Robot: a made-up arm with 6 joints. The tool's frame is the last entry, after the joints. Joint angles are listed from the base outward.
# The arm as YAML. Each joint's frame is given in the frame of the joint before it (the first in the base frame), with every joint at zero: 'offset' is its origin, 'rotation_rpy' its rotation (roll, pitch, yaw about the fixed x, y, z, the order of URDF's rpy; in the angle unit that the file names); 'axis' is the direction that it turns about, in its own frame. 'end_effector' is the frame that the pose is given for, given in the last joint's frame.
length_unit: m
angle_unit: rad
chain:
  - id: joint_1
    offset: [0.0, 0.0, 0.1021]
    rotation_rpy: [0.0, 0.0, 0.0]
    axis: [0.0, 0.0, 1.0]
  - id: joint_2
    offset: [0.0, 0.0, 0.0]
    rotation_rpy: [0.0, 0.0, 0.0]
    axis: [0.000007, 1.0, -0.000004]
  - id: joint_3
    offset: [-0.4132, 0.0, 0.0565]
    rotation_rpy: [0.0, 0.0, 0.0]
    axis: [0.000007, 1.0, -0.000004]
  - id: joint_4
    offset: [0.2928, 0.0, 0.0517]
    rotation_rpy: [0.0, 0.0, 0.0]
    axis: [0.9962, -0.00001, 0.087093]
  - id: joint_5
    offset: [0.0, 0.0, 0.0]
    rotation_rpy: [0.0, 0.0, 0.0]
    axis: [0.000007, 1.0, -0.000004]
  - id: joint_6
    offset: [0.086, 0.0, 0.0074]
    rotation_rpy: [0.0, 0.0, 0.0]
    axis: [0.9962, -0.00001, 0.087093]
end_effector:
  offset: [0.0, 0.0, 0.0]
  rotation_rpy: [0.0, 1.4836, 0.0]
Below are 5 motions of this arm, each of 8 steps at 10 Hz.
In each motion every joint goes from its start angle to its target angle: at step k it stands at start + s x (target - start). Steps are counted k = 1, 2, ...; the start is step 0. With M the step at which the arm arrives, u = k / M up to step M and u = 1 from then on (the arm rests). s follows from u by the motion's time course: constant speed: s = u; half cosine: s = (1 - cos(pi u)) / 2; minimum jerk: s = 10 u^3 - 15 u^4 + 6 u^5.
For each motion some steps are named. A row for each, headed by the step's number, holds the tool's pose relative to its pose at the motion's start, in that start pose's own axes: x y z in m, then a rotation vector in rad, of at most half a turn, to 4 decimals.
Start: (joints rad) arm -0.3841 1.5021 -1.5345 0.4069 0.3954 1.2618
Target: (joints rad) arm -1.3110 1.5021 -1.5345 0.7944 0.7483 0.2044
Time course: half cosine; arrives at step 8
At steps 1, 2, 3, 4, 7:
1: -0.0132 0.0001 -0.0019 0.0076 -0.0242 -0.0180
2: -0.0500 -0.0002 -0.0098 0.0310 -0.0899 -0.0678
3: -0.1028 -0.0020 -0.0277 0.0697 -0.1794 -0.1389
4: -0.1603 -0.0062 -0.0577 0.1183 -0.2724 -0.2184
7: -0.2697 -0.0242 -0.1624 0.2347 -0.4560 -0.4026

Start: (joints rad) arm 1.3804 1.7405 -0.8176 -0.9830 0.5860 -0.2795
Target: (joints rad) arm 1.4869 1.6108 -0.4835 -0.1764 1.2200 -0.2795
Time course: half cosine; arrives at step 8
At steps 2, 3, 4, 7, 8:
2: 0.0079 0.0246 -0.0043 -0.1121 0.0746 0.0681
3: 0.0166 0.0527 -0.0110 -0.2430 0.1591 0.1347
4: 0.0265 0.0862 -0.0216 -0.4053 0.2607 0.2017
7: 0.0481 0.1633 -0.0590 -0.8259 0.5064 0.3135
8: 0.0497 0.1692 -0.0627 -0.8621 0.5262 0.3197

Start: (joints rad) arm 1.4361 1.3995 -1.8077 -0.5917 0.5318 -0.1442
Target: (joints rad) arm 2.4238 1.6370 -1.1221 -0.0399 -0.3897 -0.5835
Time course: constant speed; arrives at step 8
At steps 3, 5, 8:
3: -0.0260 0.1973 0.0042 -0.4977 -0.3188 -0.0262
5: -0.0330 0.3194 -0.0514 -0.7670 -0.5047 -0.0065
8: -0.0090 0.4542 -0.1908 -1.0756 -0.7156 0.0331

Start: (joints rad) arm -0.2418 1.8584 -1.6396 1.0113 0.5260 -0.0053
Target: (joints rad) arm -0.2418 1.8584 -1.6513 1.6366 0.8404 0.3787
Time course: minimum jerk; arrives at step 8
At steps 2, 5, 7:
2: 0.0025 0.0034 -0.0002 -0.0338 0.0324 0.0946
5: 0.0129 0.0286 -0.0062 -0.2486 0.2592 0.6348
7: 0.0142 0.0405 -0.0114 -0.3438 0.3719 0.8427

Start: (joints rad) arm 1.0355 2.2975 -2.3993 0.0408 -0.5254 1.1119
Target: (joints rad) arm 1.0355 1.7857 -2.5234 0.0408 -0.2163 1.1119
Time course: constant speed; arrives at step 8
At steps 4, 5, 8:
4: -0.0857 0.1919 0.0118 -0.1514 -0.0618 0.0056
5: -0.1074 0.2399 0.0056 -0.1893 -0.0772 0.0067
8: -0.1711 0.3801 -0.0346 -0.3031 -0.1231 0.0093

